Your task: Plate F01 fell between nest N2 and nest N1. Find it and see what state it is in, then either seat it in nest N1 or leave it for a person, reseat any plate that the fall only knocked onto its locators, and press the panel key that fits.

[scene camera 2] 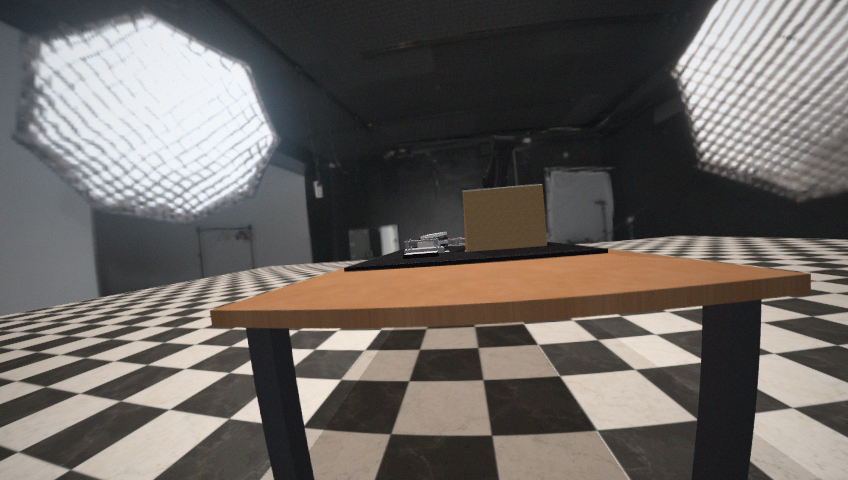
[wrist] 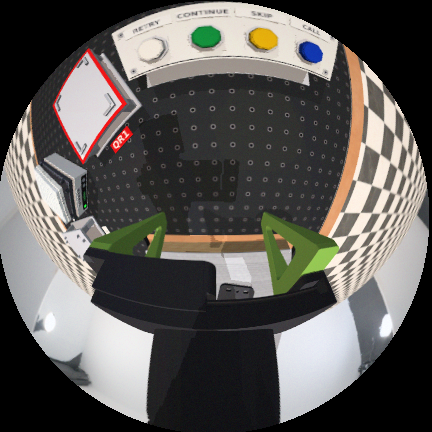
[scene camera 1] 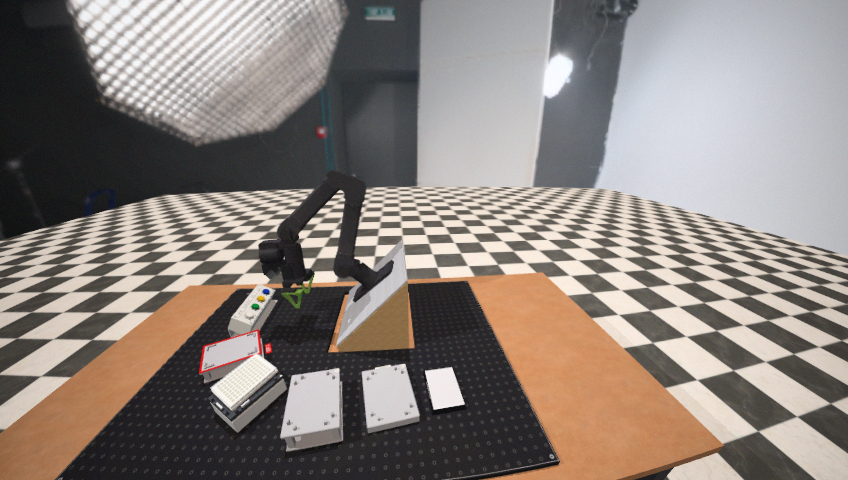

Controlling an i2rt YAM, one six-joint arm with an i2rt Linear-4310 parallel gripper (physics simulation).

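Gripper [scene camera 1: 286,291] and [wrist: 96,273]: same spot, seen in scene camera 1 and in the wrist view. Button box [scene camera 1: 251,315] and [wrist: 148,55]: same spot too.
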